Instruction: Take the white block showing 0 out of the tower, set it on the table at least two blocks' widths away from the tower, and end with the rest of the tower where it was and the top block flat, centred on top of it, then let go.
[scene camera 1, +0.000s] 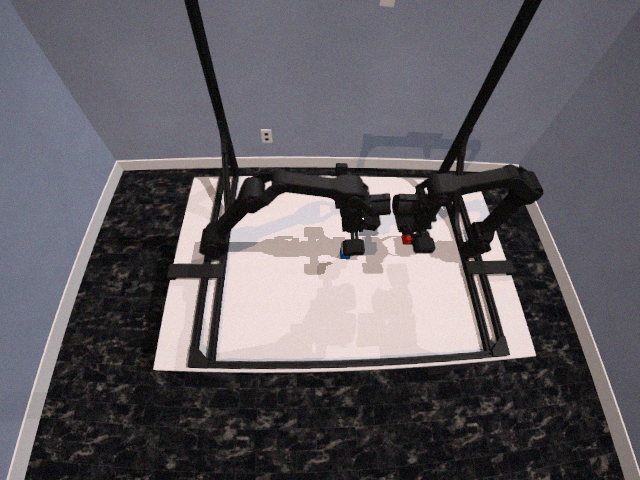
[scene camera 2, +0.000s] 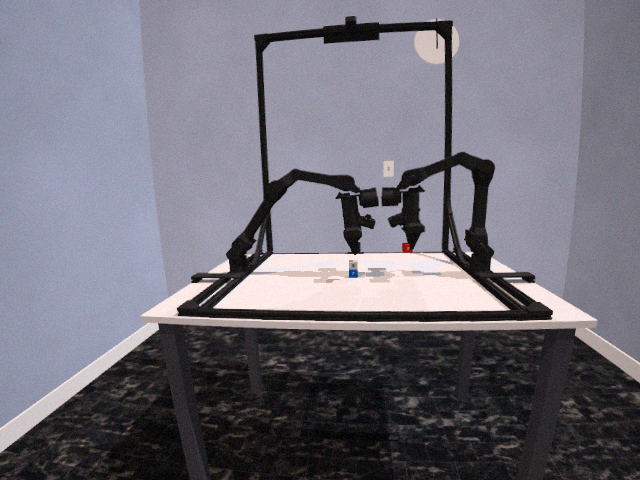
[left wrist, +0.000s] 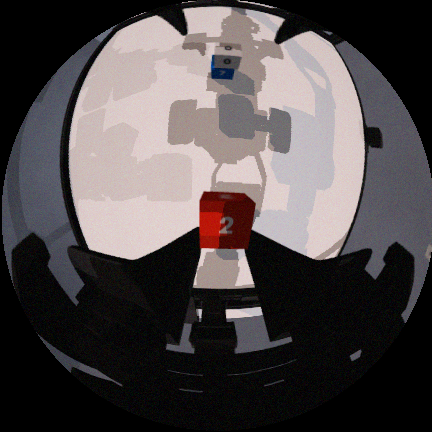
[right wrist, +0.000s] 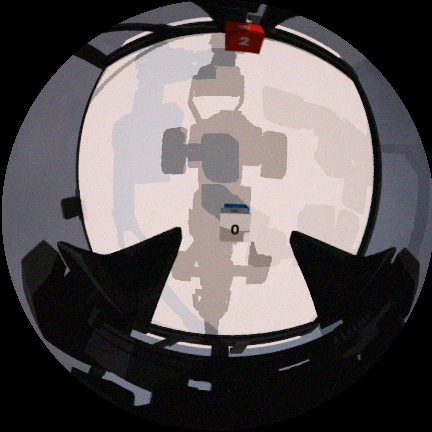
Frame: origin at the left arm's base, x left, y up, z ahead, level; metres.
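Seen in the pictures: left gripper, fingertip midpoint: (scene camera 1: 411, 238) (scene camera 2: 411, 248) (left wrist: 222, 232); right gripper, fingertip midpoint: (scene camera 1: 350, 240) (scene camera 2: 355, 251) (right wrist: 237, 234); left arm's base at its link origin: (scene camera 1: 470, 250) (scene camera 2: 480, 270) (left wrist: 213, 302); right arm's base at its link origin: (scene camera 1: 215, 251) (scene camera 2: 238, 271) (right wrist: 219, 342).
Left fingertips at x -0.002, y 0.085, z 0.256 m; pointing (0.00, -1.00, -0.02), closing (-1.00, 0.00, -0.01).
Pixels of each thing's top centre, then the offset from my left fingertips to it. "pt": a spot on its surface instead. Level surfaces: height alone.
- blue block at its top centre: (right wrist: 236, 220) (left wrist: 222, 60) (scene camera 2: 353, 268) dx +0.004, dy -0.075, dz +0.212 m
- white table at its surface level: dy -0.104 m
- black frame at a spot on its surface: (scene camera 2: 361, 314) pt dx +0.381, dy -0.085, dz +0.189 m
The white block showing 0 (scene camera 2: 353, 264) (left wrist: 230, 61) (right wrist: 235, 229) sits on the blue block (scene camera 1: 344, 255) (scene camera 2: 353, 274) (left wrist: 222, 74) (right wrist: 236, 206), which stands on the table. In scene camera 1 my right gripper hides the white block. My right gripper (scene camera 1: 353, 240) (scene camera 2: 354, 252) (right wrist: 237, 234) is open, fingers pointing down, a little above the white block and not around it. My left gripper (scene camera 1: 415, 239) (scene camera 2: 411, 248) (left wrist: 222, 232) is shut on the red block showing 2 (scene camera 1: 406, 239) (scene camera 2: 406, 247) (left wrist: 226, 221) (right wrist: 244, 39), held above the table to the right of the two blocks in both scene views.
The white table (scene camera 1: 289, 320) (scene camera 2: 289, 297) has a black frame (scene camera 1: 336, 363) (scene camera 2: 361, 314) along its edges. The two arms' wrist parts (scene camera 1: 378, 204) (scene camera 1: 404, 204) face each other closely above the table. Arm shadows lie around the blocks.
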